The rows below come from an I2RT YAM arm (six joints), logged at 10 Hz.
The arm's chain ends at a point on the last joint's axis. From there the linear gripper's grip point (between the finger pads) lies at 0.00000 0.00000 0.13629 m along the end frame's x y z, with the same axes.
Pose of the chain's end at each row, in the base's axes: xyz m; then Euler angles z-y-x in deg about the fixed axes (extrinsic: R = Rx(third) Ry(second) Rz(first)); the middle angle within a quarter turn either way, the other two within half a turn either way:
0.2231 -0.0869 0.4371 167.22 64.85 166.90
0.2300 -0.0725 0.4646 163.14 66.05 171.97
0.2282 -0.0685 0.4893 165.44 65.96 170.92
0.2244 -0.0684 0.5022 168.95 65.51 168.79
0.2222 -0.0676 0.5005 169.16 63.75 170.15
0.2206 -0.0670 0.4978 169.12 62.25 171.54
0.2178 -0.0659 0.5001 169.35 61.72 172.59
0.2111 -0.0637 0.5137 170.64 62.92 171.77
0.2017 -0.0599 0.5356 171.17 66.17 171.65
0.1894 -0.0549 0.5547 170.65 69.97 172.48
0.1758 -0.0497 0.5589 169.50 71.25 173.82
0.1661 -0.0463 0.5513 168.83 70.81 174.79
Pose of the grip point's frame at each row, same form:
0.3465 -0.1000 0.3807 167.22 64.85 166.90
0.3546 -0.0802 0.4098 163.14 66.05 171.97
0.3527 -0.0773 0.4345 165.44 65.96 170.92
0.3484 -0.0794 0.4468 168.95 65.51 168.79
0.3444 -0.0779 0.4411 169.16 63.75 170.15
0.3412 -0.0763 0.4350 169.12 62.25 171.54
0.3378 -0.0742 0.4361 169.35 61.72 172.59
0.3324 -0.0726 0.4523 170.64 62.92 171.77
0.3264 -0.0679 0.4811 171.17 66.17 171.65
0.3174 -0.0610 0.5084 170.65 69.97 172.48
0.3049 -0.0544 0.5153 169.50 71.25 173.82
0.2948 -0.0504 0.5067 168.83 70.81 174.79

